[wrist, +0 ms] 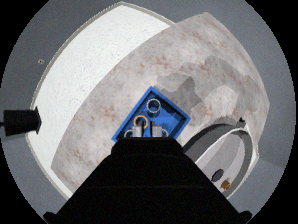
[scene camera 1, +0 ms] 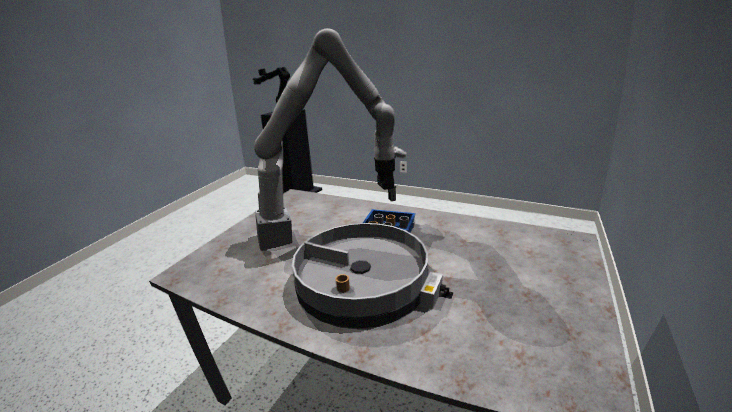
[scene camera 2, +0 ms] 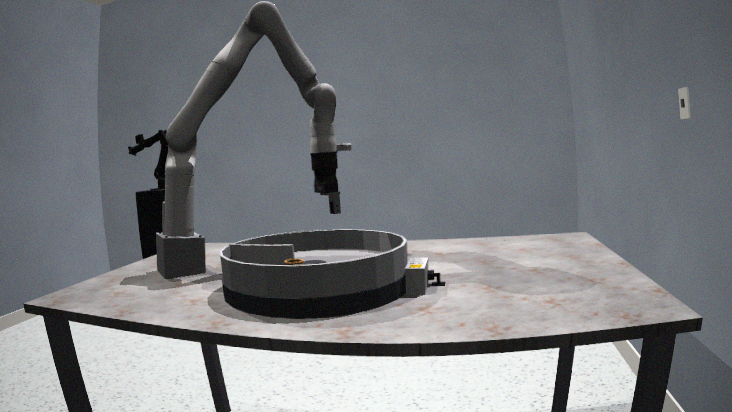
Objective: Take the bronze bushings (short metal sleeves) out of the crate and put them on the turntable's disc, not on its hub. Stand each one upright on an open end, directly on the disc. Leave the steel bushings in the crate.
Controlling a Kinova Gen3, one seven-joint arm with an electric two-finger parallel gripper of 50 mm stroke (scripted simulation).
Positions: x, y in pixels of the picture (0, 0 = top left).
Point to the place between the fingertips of my gripper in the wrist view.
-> At 146, 126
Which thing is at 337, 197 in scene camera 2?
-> My gripper.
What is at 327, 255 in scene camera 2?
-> A turntable.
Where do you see a turntable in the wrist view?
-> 228, 153
